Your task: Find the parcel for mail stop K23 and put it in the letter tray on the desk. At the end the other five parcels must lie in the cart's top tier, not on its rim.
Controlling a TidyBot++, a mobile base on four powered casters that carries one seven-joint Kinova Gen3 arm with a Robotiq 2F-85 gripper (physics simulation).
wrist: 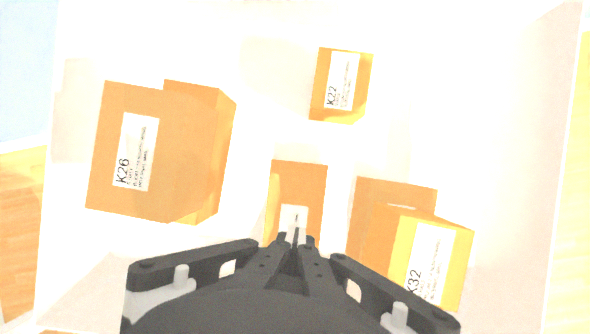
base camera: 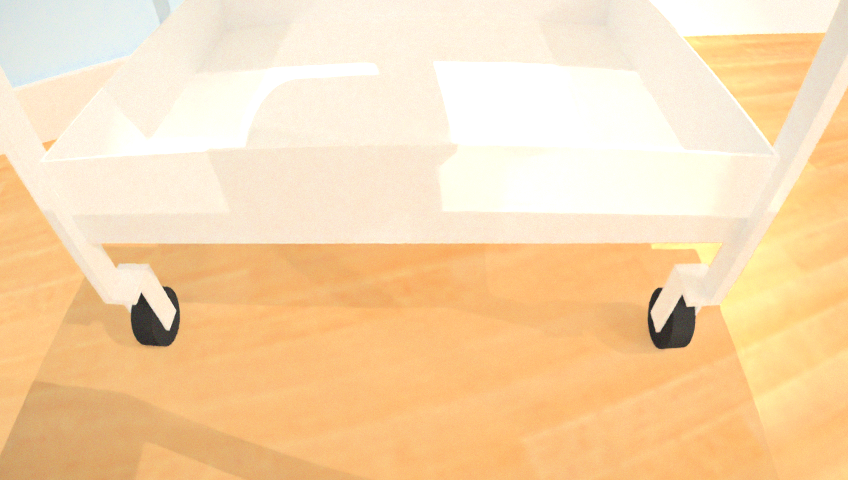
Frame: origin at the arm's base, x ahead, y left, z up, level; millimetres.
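Seen in the pictures: gripper, between the fingertips: [wrist: 295, 239].
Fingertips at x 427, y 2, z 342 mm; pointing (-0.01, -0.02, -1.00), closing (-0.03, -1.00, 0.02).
A point is followed by its place in that frame.
In the wrist view my gripper [wrist: 295, 239] {x 427, y 2, z 342 mm} is shut and empty, over the cart's top tier [wrist: 530, 130] {x 541, y -201, z 308 mm}. A middle parcel [wrist: 300, 182] {x 471, y 4, z 318 mm} shows beyond the fingertips, its label partly hidden by them. The parcel labelled K26 [wrist: 187, 150] {x 488, y 88, z 359 mm} is at the left, overlapping another parcel [wrist: 226, 115] {x 529, y 89, z 290 mm} whose label is hidden. The parcel labelled K22 [wrist: 341, 82] {x 565, y -23, z 316 mm} is at the upper right of the middle. The parcel labelled K32 [wrist: 462, 270] {x 429, y -110, z 366 mm} is at the lower right, overlapping a parcel [wrist: 365, 220] {x 443, y -59, z 316 mm} whose label is almost wholly covered. No K23 label is readable. The letter tray and desk do not show.
In the base camera view the white cart's lower tier [base camera: 333, 190] {x 319, y 44, z -226 mm} stands straight ahead, between a left post [base camera: 29, 148] {x 317, y 225, z -185 mm} and a right post [base camera: 803, 113] {x 320, y -205, z -166 mm}. Its black front wheels [base camera: 154, 318] {x 319, y 211, z -356 mm} [base camera: 672, 321] {x 320, y -191, z -354 mm} rest on the wooden floor [base camera: 416, 386] {x 294, y 4, z -396 mm}.
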